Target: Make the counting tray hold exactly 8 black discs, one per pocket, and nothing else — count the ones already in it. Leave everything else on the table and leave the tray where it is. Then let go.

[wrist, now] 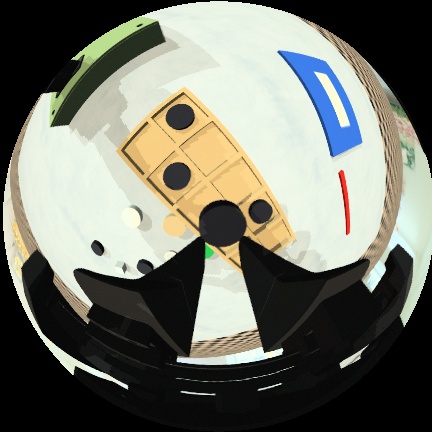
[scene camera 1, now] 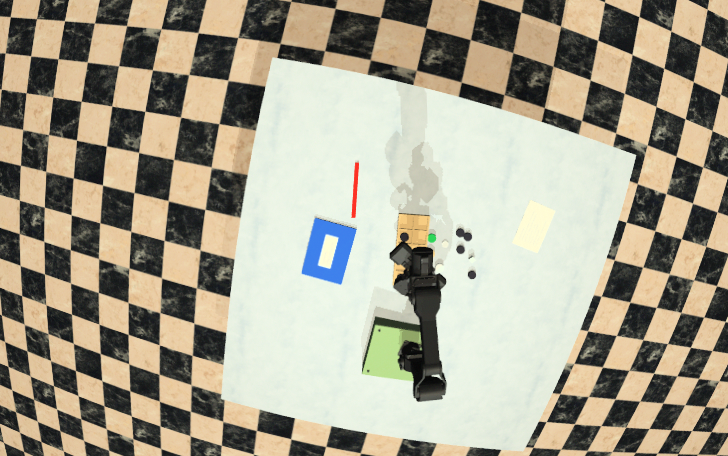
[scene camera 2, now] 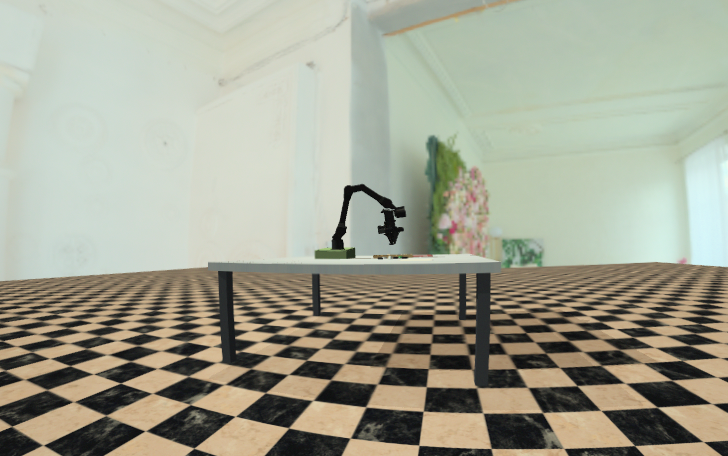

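Observation:
The tan counting tray (scene camera 1: 420, 221) (wrist: 209, 142) has two columns of pockets. In the wrist view, three black discs sit in separate pockets: one disc (wrist: 180, 116) at the end nearest the green base, another (wrist: 177, 176) in the left column, and a third (wrist: 260, 211) in the right column. My gripper (scene camera 2: 392, 243) (wrist: 221, 241) is shut on a black disc (wrist: 222, 223) and holds it above the tray, hiding part of it. Loose black discs (scene camera 1: 460, 249) (scene camera 1: 471, 274) (wrist: 97, 247) (wrist: 145, 266) lie beside the tray; two more (scene camera 1: 459, 232) (scene camera 1: 467, 236) lie close together.
A green disc (scene camera 1: 431, 237) (wrist: 208, 251), a tan disc (wrist: 174, 225), cream discs (scene camera 1: 444, 244) (wrist: 132, 217) and a small pale cube (scene camera 1: 472, 258) (wrist: 121, 267) lie near the tray. A blue frame (scene camera 1: 313, 252) (wrist: 327, 125), red stick (scene camera 1: 355, 189) (wrist: 345, 202) and cream card (scene camera 1: 533, 226) lie farther out.

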